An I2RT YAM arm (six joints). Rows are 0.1 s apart.
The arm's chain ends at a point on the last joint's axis. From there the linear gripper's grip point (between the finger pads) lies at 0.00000 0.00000 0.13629 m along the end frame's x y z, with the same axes.
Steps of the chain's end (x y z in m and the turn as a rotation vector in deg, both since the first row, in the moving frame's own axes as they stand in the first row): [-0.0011 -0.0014 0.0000 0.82 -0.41 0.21]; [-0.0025 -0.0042 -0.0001 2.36 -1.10 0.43]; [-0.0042 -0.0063 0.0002 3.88 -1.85 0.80]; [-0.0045 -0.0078 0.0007 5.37 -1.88 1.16]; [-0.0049 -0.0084 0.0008 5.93 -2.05 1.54]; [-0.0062 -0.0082 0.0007 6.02 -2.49 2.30]
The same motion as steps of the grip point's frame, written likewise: [-0.0021 -0.0034 0.0000 0.82 -0.41 0.21]; [-0.0051 -0.0098 -0.0002 2.36 -1.10 0.43]; [-0.0085 -0.0156 -0.0002 3.88 -1.85 0.80]; [-0.0088 -0.0206 0.0000 5.37 -1.88 1.16]; [-0.0096 -0.0225 0.0000 5.93 -2.05 1.54]; [-0.0118 -0.0226 -0.0002 6.02 -2.49 2.30]
